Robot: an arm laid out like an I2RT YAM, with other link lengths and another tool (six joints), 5 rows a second.
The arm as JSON. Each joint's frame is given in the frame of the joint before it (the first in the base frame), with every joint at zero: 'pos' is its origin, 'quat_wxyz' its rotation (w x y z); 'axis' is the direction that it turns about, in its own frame. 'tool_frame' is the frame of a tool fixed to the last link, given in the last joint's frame.
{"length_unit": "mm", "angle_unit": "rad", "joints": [
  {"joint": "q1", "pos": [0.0, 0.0, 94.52], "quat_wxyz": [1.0, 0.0, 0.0, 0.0], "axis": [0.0, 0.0, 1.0]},
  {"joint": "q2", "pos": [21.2, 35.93, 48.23], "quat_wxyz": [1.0, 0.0, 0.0, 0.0], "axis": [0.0, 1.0, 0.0]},
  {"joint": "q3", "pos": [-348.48, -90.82, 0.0], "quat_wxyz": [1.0, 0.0, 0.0, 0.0], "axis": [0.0, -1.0, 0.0]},
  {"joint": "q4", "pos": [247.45, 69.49, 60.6], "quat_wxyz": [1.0, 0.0, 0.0, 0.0], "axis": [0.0, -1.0, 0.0]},
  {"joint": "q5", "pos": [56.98, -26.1, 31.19], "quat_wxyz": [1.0, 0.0, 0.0, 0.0], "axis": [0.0, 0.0, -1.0]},
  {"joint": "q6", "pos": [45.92, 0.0, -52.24], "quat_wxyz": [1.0, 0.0, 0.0, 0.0], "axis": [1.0, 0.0, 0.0]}
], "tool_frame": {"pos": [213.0, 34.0, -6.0], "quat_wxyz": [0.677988, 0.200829, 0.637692, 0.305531]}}
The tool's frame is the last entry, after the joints.
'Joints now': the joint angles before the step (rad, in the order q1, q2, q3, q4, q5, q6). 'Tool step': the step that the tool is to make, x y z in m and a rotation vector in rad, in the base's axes. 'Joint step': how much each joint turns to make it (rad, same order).
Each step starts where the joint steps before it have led.
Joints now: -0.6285, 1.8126, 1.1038, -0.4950, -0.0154, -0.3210
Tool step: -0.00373, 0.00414, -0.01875, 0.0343, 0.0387, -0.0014
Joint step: 0.0000, 0.0484, 0.0000, -0.0030, -0.0042, 0.0030
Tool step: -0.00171, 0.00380, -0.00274, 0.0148, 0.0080, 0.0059
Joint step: -0.0004, 0.0065, 0.0000, -0.0087, -0.0088, -0.0038
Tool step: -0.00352, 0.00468, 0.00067, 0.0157, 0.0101, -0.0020
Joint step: 0.0004, -0.0026, 0.0023, -0.0222, -0.0058, 0.0042
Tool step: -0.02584, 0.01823, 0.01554, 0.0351, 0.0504, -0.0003
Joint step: -0.0004, -0.0573, 0.0004, -0.1191, 0.0012, -0.0004
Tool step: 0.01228, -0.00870, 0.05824, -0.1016, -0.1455, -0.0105
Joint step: 0.0000, -0.1625, 0.0007, 0.0146, -0.0001, 0.0110
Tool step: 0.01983, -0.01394, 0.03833, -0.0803, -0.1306, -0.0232
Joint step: 0.0000, -0.0782, 0.0023, 0.0732, 0.0001, 0.0261
